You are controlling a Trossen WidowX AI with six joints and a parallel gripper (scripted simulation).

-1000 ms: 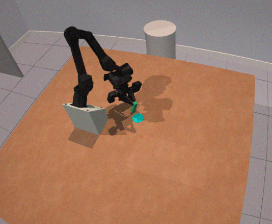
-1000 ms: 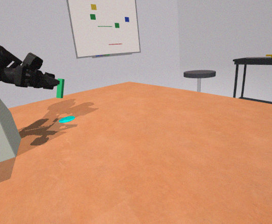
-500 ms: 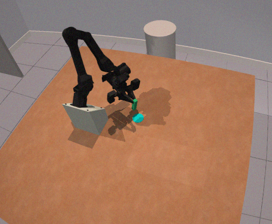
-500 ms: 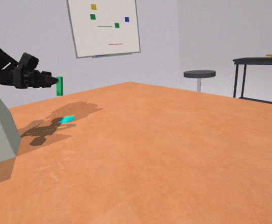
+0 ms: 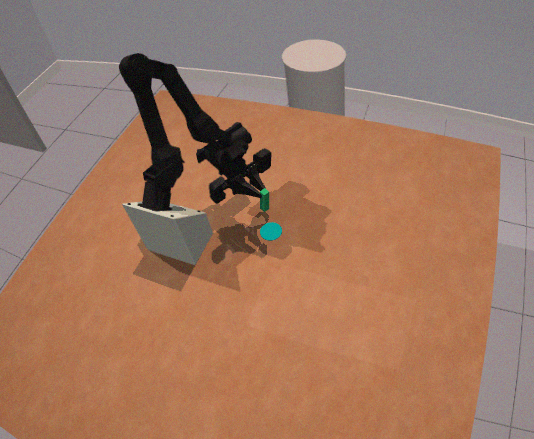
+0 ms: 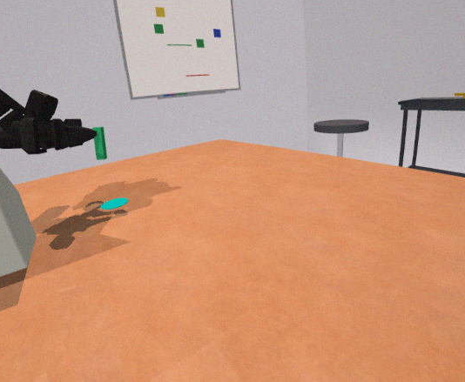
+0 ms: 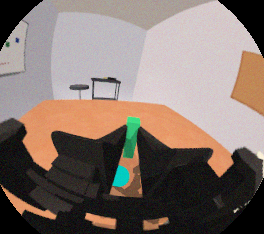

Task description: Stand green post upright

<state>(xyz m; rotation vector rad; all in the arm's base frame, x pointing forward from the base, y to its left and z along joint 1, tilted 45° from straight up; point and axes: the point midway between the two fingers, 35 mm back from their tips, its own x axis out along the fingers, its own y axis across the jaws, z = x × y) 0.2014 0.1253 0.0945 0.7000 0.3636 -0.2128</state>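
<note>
Right now my gripper tip is 160 mm above the cyan circle and 10 mm to the right of it. Also, from my gripper tip: green post: 20 mm below.
</note>
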